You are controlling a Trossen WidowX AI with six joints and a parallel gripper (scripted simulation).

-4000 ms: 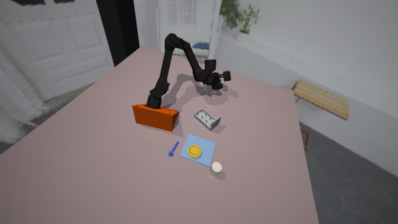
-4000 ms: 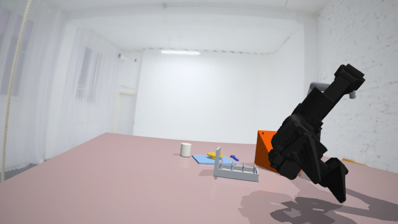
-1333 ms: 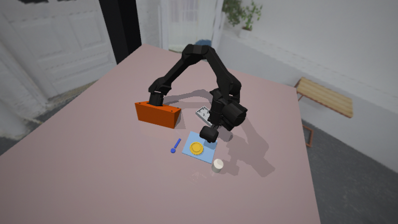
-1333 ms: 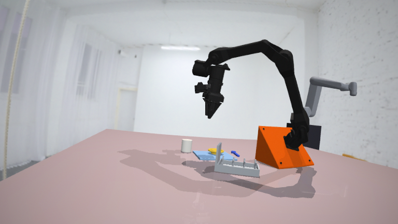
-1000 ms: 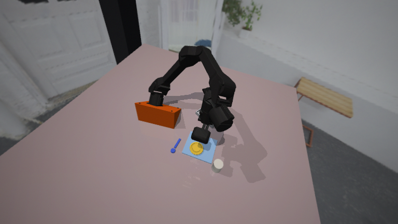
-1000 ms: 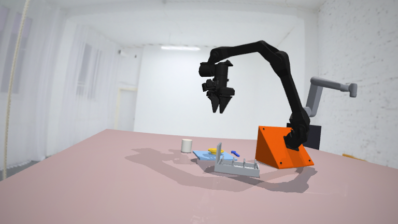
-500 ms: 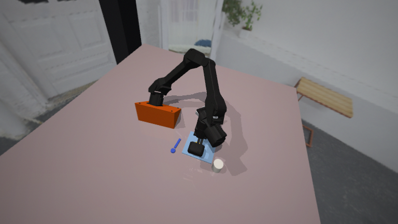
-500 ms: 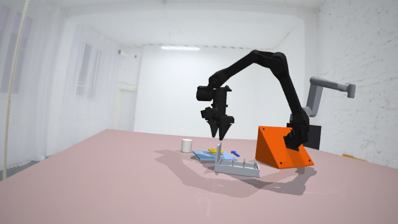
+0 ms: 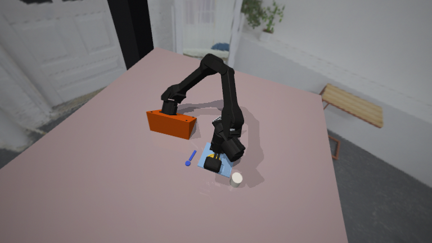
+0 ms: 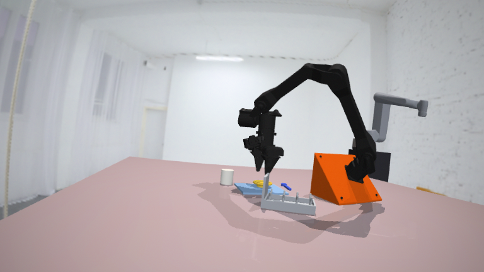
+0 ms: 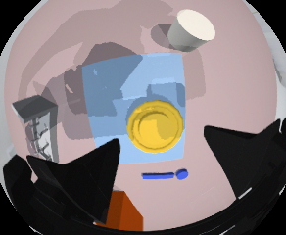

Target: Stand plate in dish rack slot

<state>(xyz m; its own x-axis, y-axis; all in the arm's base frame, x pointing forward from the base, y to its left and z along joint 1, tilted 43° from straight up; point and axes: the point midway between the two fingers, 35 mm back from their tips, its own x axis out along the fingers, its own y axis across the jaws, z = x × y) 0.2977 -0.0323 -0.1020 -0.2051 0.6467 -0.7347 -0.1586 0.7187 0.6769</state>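
Now: the yellow plate 30 mm below my gripper tip. From my gripper tip the other things lie so: blue spoon (100 mm behind, 50 mm below, 30 mm to the right); then cream cup (120 mm ahead, 30 mm to the right, 30 mm below); then light blue mat (50 mm below, 30 mm to the left, 10 mm ahead).
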